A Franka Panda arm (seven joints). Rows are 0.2 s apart.
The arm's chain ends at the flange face. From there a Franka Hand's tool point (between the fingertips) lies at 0.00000 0.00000 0.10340 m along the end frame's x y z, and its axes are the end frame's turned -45 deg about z.
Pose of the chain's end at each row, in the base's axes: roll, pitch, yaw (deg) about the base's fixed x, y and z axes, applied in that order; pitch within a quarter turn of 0, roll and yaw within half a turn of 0; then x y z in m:
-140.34 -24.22 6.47 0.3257 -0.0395 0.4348
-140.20 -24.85 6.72 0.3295 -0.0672 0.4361
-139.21 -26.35 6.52 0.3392 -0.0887 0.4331
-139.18 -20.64 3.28 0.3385 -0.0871 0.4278
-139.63 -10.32 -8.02 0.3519 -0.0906 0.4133
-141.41 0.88 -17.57 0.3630 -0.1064 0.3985
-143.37 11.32 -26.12 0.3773 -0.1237 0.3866
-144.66 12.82 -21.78 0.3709 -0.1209 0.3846
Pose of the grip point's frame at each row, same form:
-170.18 -44.56 56.29 0.3507 0.0298 0.3622
-170.75 -45.06 56.99 0.3549 0.0024 0.3640
-171.61 -46.70 57.84 0.3661 -0.0176 0.3629
-165.49 -42.99 50.29 0.3622 -0.0180 0.3546
-156.63 -35.26 33.26 0.3752 -0.0262 0.3358
-149.96 -25.48 20.18 0.3813 -0.0445 0.3177
-144.93 -15.96 10.05 0.3898 -0.0611 0.3052
-145.06 -14.00 14.69 0.3757 -0.0584 0.3024

